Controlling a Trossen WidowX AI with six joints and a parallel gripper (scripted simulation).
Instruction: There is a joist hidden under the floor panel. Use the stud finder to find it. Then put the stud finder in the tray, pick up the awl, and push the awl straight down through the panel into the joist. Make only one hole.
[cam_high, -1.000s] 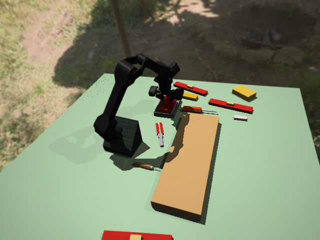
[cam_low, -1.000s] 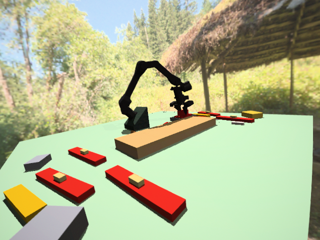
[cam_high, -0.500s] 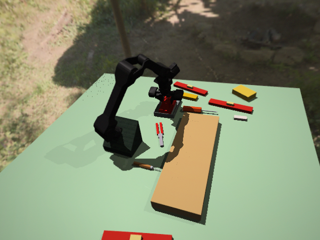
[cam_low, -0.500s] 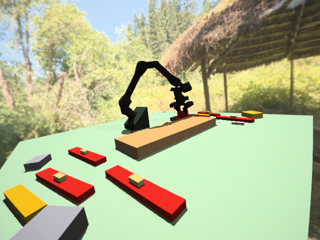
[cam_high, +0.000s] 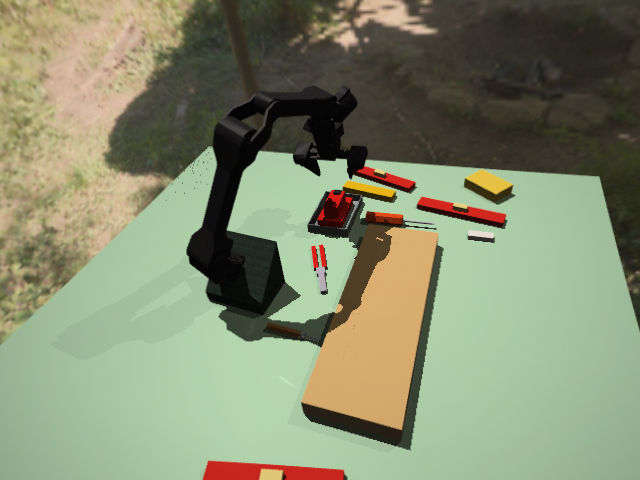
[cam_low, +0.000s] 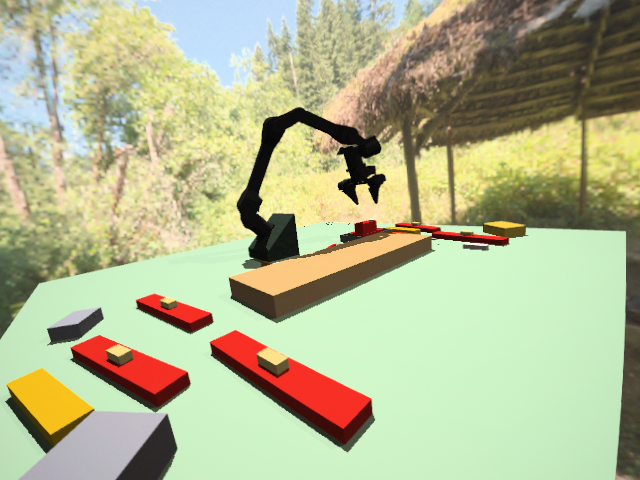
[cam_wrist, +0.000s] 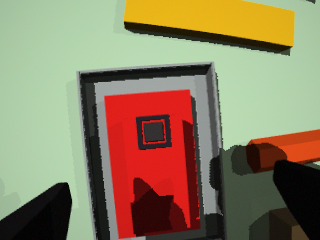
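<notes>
Now: the awl 100 mm ahead of my gripper tip, 430 mm to the right of it and 120 mm below it. Also, from my gripper tip: white block 390 mm ahead, 30 mm to the left, 120 mm below; then tray 10 mm to the right, 110 mm below; then red stud finder 80 mm below.
</notes>
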